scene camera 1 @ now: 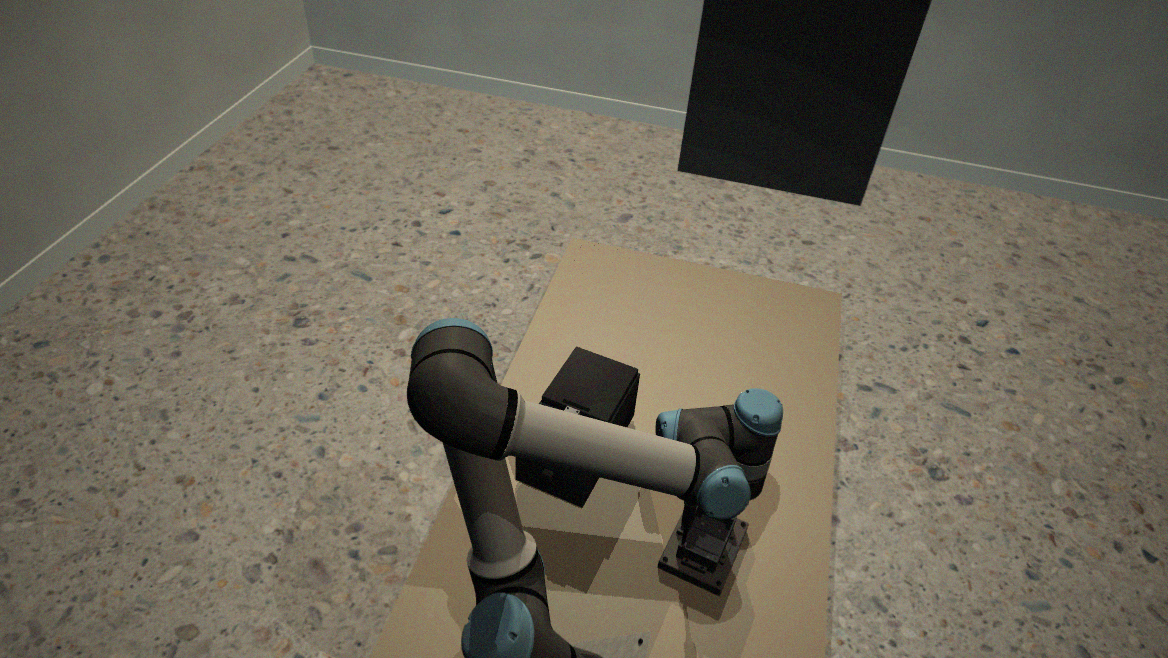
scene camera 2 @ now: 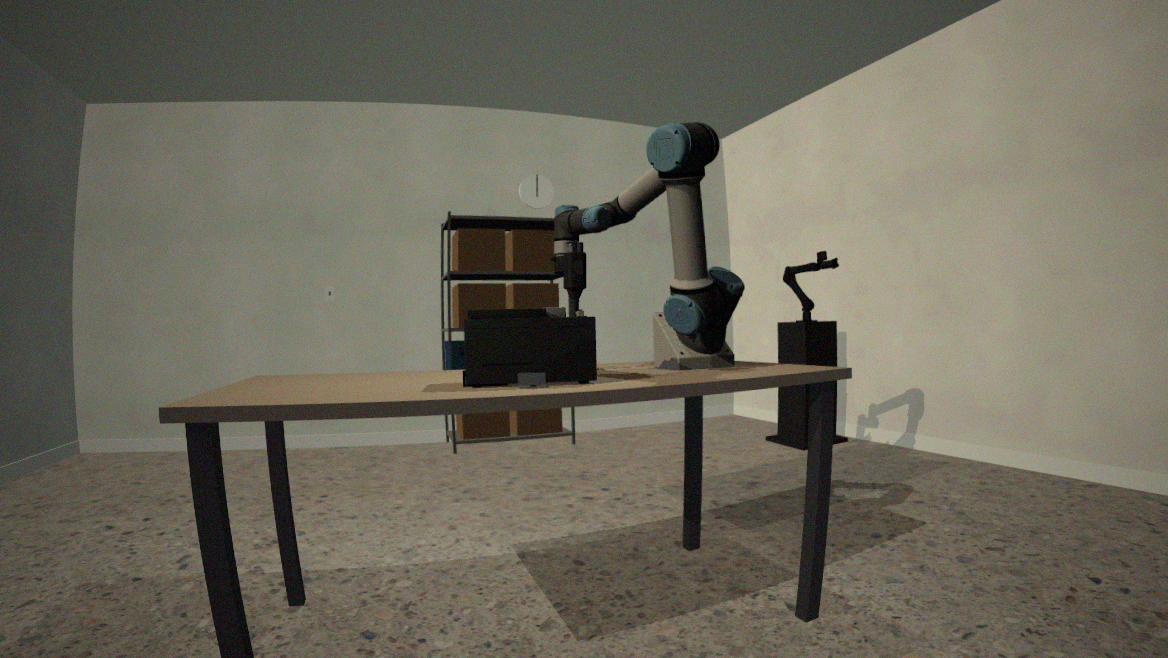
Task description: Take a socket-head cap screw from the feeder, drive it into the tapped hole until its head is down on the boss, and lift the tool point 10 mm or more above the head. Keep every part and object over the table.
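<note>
The screw feeder is a black box (scene camera 1: pixel 595 382) (scene camera 2: pixel 523 349) on the table, partly covered by the forearm in scene camera 1. My screwdriver (scene camera 2: pixel 575 282) points straight down; in scene camera 2 its lower end passes behind the feeder's top edge. In scene camera 1 the wrist and tool stand over a dark square base plate (scene camera 1: pixel 685 575) with bolts at its corners, to the right of the feeder. The tool point, the boss and the tapped hole are hidden or too dark to make out. No screw can be seen, so I cannot tell whether the tool holds one.
The wooden table (scene camera 1: pixel 735 326) (scene camera 2: pixel 326 392) carries the arm's base (scene camera 2: pixel 694 359). A small grey block (scene camera 2: pixel 532 380) sits at the feeder's foot. Behind the table stand a shelf rack (scene camera 2: pixel 447 286) with boxes and a black pedestal (scene camera 2: pixel 806 384) with a small arm.
</note>
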